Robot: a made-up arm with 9 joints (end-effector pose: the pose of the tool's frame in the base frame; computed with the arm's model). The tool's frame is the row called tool.
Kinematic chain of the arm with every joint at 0, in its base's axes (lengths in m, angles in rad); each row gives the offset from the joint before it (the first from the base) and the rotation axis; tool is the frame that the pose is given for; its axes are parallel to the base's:
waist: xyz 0 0 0.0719 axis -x
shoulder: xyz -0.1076 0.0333 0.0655 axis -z
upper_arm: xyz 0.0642 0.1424 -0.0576 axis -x
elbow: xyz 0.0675 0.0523 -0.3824 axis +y
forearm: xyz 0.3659 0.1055 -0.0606 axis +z
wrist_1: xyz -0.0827 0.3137 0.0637 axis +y
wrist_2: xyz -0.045 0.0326 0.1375 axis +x
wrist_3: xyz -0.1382 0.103 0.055 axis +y
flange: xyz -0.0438 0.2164 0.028 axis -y
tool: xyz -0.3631 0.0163 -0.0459
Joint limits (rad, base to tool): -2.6..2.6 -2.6..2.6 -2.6..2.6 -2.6..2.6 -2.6..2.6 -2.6..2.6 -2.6..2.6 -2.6..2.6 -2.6..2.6
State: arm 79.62 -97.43 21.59 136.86 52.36 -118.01 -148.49 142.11 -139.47
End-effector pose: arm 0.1 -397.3 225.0 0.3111 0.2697 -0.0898 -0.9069
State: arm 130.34 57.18 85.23 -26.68 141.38 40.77 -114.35 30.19 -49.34
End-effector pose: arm 43.3 821.4 25.6 0.7838 0.2680 -0.4547 -0.3274
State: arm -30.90 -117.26 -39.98 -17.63 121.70 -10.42 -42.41 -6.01 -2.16
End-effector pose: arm -208.8 771.0 -433.4 0.4001 -0.4658 0.5603 -0.5559
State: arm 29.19 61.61 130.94 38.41 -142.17 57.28 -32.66 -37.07 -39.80
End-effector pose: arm 235.1 -846.0 1135.8 0.3385 0.3544 0.5637 0.6648
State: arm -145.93 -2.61 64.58 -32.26 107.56 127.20 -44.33 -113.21 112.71
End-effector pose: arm -234.2 498.9 -28.0 0.1811 -0.6446 0.6184 -0.4114
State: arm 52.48 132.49 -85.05 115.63 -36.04 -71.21 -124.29 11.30 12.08
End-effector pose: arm 754.8 290.0 263.2 0.3967 -0.5740 0.2069 -0.6858
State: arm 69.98 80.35 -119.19 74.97 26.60 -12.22 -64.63 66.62 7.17
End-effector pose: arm -331.8 593.8 232.2 0.9384 -0.3313 0.0551 0.0815
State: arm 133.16 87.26 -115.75 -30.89 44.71 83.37 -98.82 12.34 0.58
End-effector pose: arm -69.8 -103.3 -307.7 0.0471 -0.9173 -0.3663 -0.1491
